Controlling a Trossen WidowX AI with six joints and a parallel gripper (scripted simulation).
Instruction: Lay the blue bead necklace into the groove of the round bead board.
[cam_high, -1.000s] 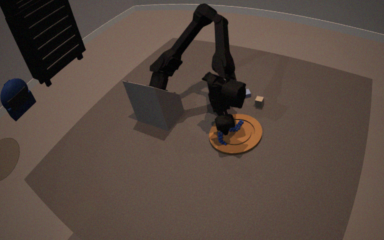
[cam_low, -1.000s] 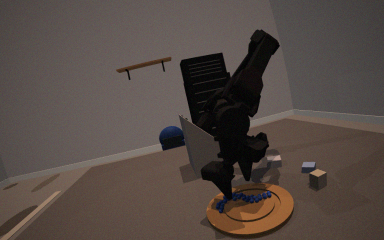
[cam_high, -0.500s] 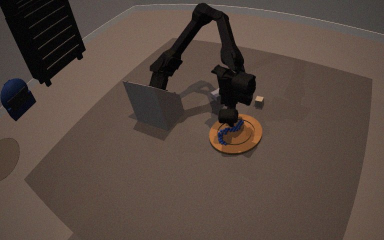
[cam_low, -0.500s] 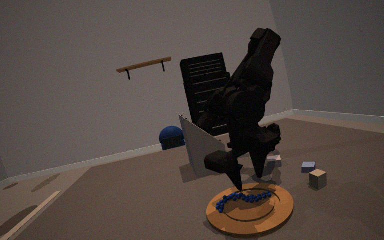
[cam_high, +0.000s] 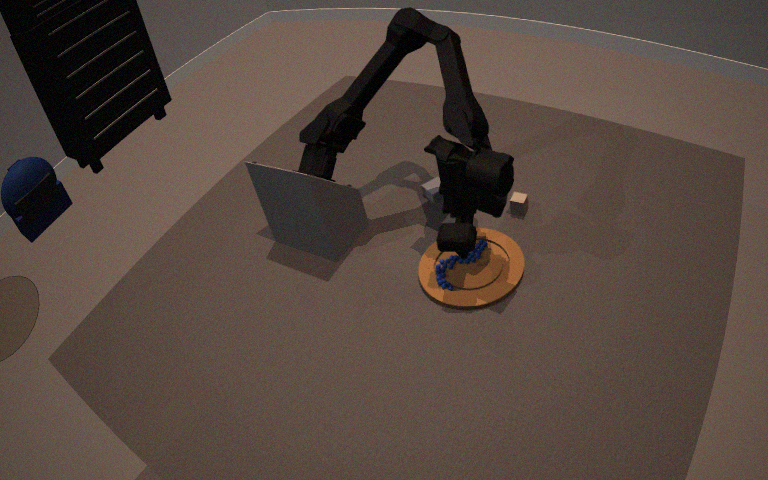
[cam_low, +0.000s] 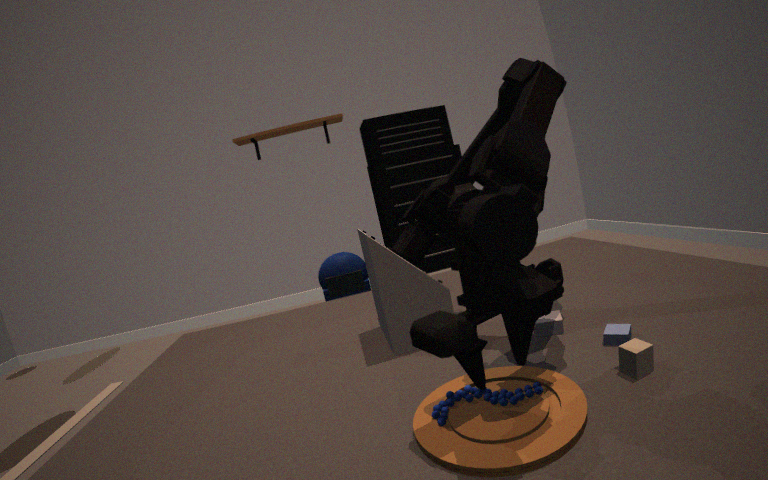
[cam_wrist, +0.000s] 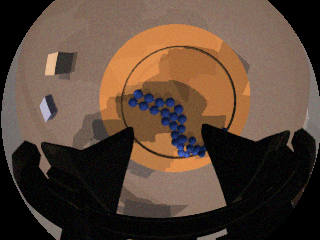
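My gripper tip is 2 cm short of the tan cube, 17 cm to the right of it and 2 cm above it. The rest, counted from my gripper tip: white block (17 cm behind, 14 cm to the left, 3 cm below); then pale blue block (6 cm behind, 20 cm to the left, 3 cm below).
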